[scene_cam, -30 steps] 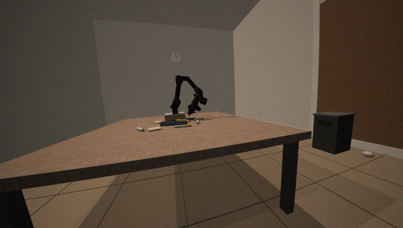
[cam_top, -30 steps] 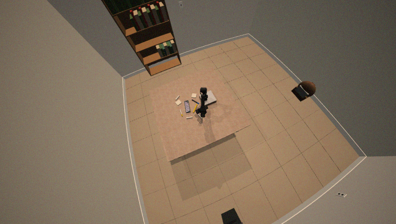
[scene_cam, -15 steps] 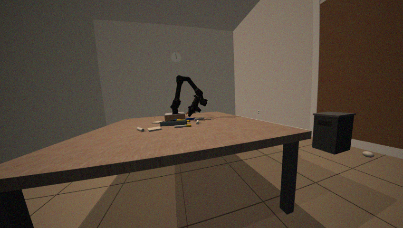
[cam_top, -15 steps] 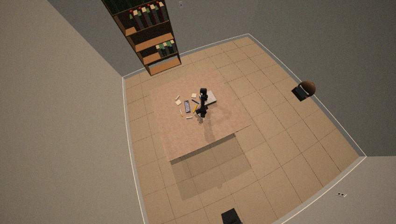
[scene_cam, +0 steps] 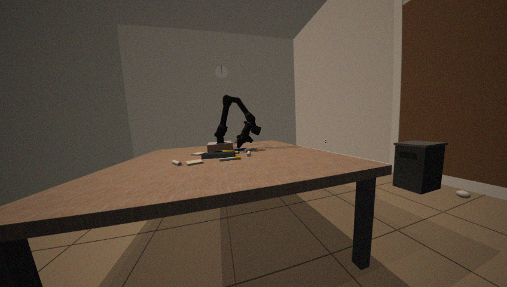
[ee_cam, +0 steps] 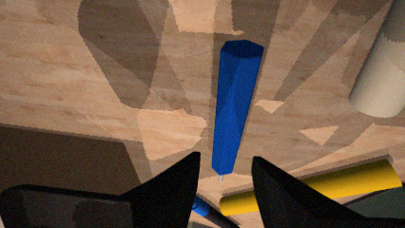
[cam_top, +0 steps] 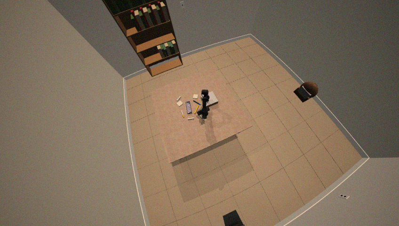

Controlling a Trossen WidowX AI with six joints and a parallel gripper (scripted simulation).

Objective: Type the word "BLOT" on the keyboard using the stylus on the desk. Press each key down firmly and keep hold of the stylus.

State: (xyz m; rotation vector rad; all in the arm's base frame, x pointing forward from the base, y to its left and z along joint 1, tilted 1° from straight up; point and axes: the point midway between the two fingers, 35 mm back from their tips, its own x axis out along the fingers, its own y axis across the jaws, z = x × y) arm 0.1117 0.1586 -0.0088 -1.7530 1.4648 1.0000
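Now: gripper tip 20 mm to the left of the blue stylus and 10 mm above it. Round my gripper tip: yellow pen: 80 mm ahead, 60 mm to the right, 10 mm below; then cream pad: 310 mm ahead, 250 mm to the right, 20 mm below.
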